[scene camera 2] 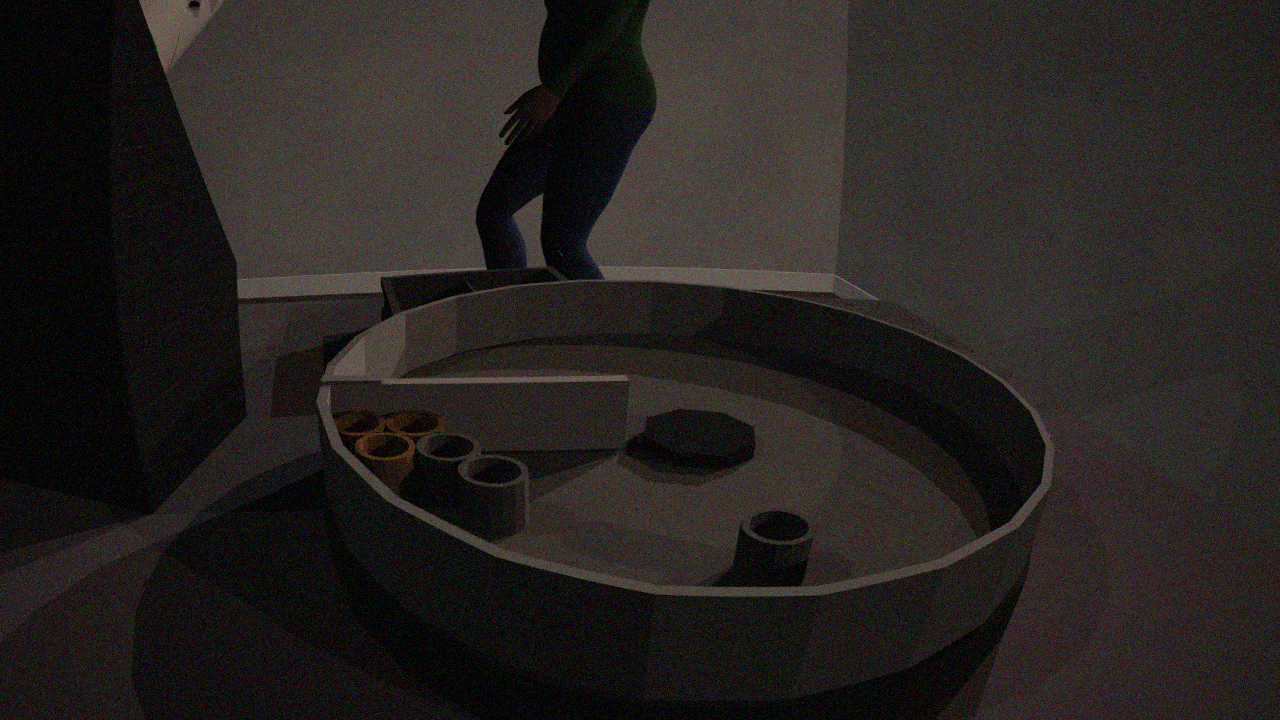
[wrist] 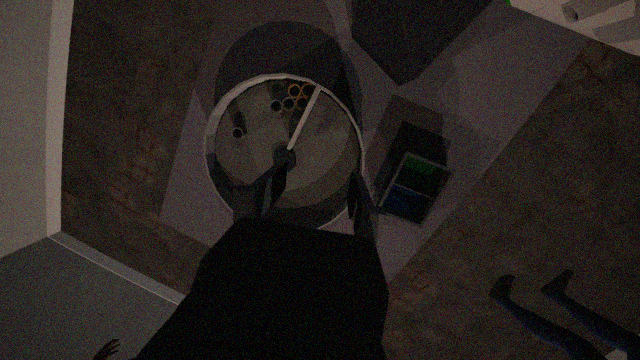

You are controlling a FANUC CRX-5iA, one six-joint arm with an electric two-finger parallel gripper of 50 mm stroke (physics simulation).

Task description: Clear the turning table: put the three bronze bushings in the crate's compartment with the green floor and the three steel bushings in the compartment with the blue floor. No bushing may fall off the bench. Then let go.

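Frame: origin at the arm's base, x ahead, y left, z up, level; centimetres.
Where they show: gripper, between the fingertips: (wrist: 317,180); arm's base, origin of its link: (scene camera 2: 37,123).
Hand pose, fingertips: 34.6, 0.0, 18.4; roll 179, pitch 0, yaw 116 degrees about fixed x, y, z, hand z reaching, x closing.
Each offset is from my fingertips to the top centre of the thing, as dx, dy, dz. "pt": to the spot under its first point. Level surfaces: height alone.
The round turning table (scene camera 2: 716,640) (wrist: 220,106) holds six upright bushings. Three bronze bushings @[-3.1, -12.9, -35.6] (scene camera 2: 384,467) (wrist: 289,94) are bunched in the corner between the rim and the straight fence @[pt +4.6, -7.7, -35.7] (scene camera 2: 537,411) (wrist: 304,117). Two steel bushings @[+2.3, -14.9, -35.6] (scene camera 2: 494,512) (wrist: 276,110) stand in a row beside them. A third steel bushing @[+13.8, -20.0, -35.6] (scene camera 2: 774,560) (wrist: 237,137) stands apart near the rim. In the wrist view, the crate @[+0.1, +27.9, -38.4] (wrist: 430,163) shows its green floor @[dz -42.8] (wrist: 420,166) and blue floor (wrist: 407,196), with no bushing visible in either. My gripper (wrist: 317,180) is open and empty, high above the table.
A dark hub @[+13.4, -6.3, -37.3] (scene camera 2: 702,438) (wrist: 285,159) sits mid-table. A large dark block (scene camera 2: 67,223) (wrist: 405,35) stands beside the table. A person (scene camera 2: 590,152) (wrist: 535,315) is beyond the crate side. Part of the pale arm (wrist: 607,22) shows at the wrist view's upper right.
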